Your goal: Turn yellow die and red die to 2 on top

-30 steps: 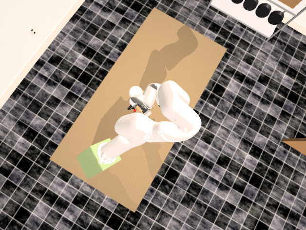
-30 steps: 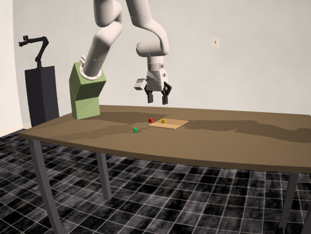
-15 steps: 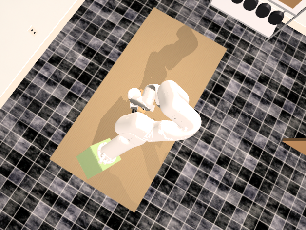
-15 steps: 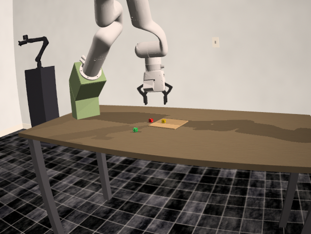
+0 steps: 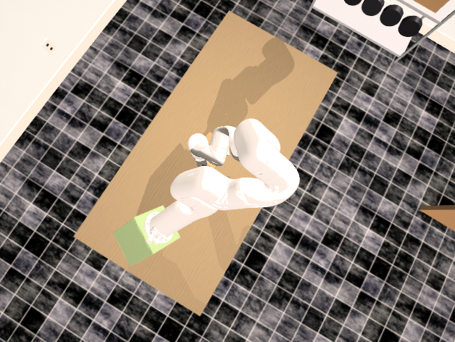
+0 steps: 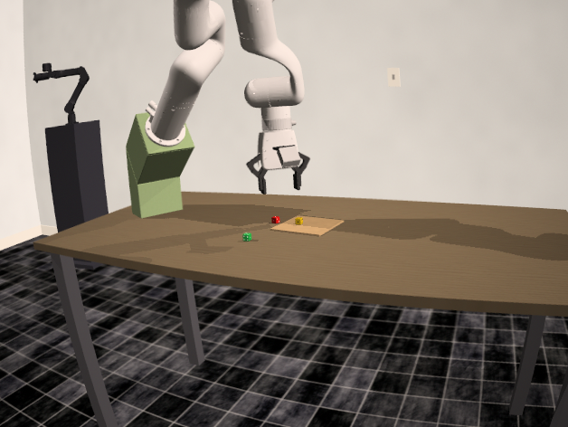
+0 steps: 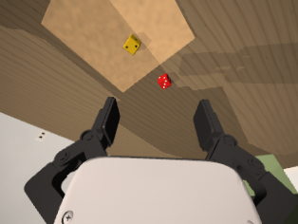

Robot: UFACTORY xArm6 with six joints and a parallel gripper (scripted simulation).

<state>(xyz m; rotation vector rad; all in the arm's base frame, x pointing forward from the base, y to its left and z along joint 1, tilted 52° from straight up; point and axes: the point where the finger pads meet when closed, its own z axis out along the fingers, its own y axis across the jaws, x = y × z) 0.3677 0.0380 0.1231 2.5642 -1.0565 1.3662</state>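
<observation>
My gripper is now 20 mm past the red die, 10 mm to the right of it and 90 mm above it. Round my hand: green die 40 mm behind, 150 mm to the right, 90 mm below; then tan mat 70 mm ahead, 20 mm to the right, 90 mm below; then yellow die 50 mm ahead, 20 mm to the right, 80 mm below.
</observation>
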